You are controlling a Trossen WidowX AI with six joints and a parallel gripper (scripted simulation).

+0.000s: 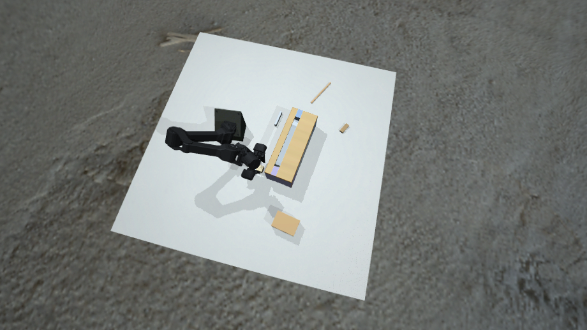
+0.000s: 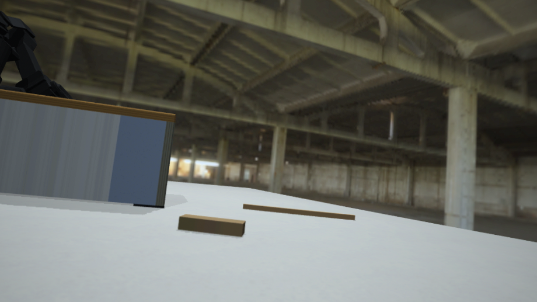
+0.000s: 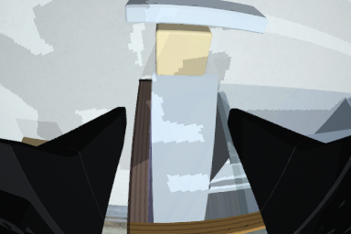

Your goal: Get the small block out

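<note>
Right now my gripper tip is 5 cm above the pale yellow block, 2 cm past it and 1 cm to the right of it. Round my gripper tip: flat tan plate (24 cm to the right, 18 cm ahead, 4 cm below); small brown piece (39 cm ahead, 35 cm to the left, 6 cm below); long box (15 cm to the left, 9 cm ahead).
</note>
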